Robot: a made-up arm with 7 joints. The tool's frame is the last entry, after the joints.
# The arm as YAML. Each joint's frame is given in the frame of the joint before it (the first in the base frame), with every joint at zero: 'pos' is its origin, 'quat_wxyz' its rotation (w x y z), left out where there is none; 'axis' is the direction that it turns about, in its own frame. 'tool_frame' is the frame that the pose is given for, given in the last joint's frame.
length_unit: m
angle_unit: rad
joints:
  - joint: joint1
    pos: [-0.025, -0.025, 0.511]
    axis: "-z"
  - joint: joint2
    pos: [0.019, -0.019, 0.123]
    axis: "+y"
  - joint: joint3
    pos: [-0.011, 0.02, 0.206]
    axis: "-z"
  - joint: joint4
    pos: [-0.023, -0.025, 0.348]
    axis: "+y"
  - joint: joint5
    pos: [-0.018, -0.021, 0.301]
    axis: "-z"
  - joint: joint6
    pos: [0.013, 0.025, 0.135]
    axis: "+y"
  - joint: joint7
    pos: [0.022, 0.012, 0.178]
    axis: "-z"
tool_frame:
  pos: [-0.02, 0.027, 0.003]
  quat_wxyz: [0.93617, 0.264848, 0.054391, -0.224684]
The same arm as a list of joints. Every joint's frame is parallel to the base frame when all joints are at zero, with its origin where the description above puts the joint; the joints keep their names.
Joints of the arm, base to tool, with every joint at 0 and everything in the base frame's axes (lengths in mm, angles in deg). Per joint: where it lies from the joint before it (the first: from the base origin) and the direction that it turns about. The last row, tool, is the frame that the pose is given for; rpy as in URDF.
joint1: offset -25 -25 511 axis 0 0 -1
joint2: offset 19 -19 123 axis 0 1 0
joint3: offset -11 20 206 axis 0 0 -1
joint4: offset -23 -25 348 axis 0 1 0
joint5: offset -18 -21 301 axis 0 0 -1
joint6: offset 13 25 135 axis 0 1 0
joint7: offset 22 12 178 axis 0 0 -1
tool: offset -20 27 3 rpy 28.91 12.76 -23.69

